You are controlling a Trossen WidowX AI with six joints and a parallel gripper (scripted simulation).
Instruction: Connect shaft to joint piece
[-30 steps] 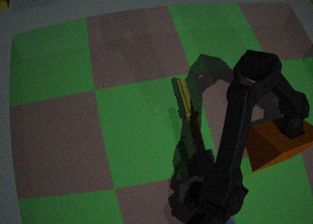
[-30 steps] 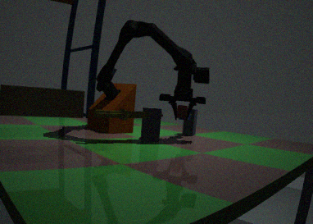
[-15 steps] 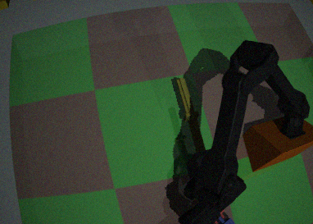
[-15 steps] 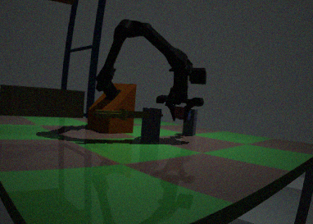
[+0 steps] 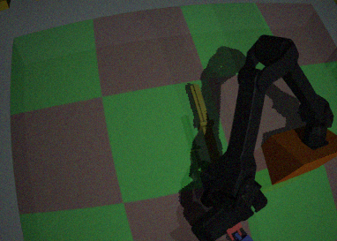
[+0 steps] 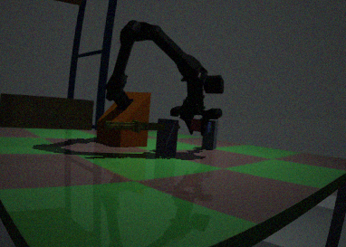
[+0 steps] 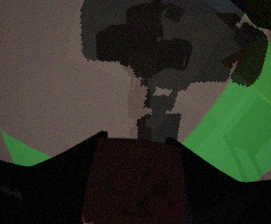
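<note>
Now: the square joint piece 3 cm above my gripper tip and 1 cm to the left of it.
</note>
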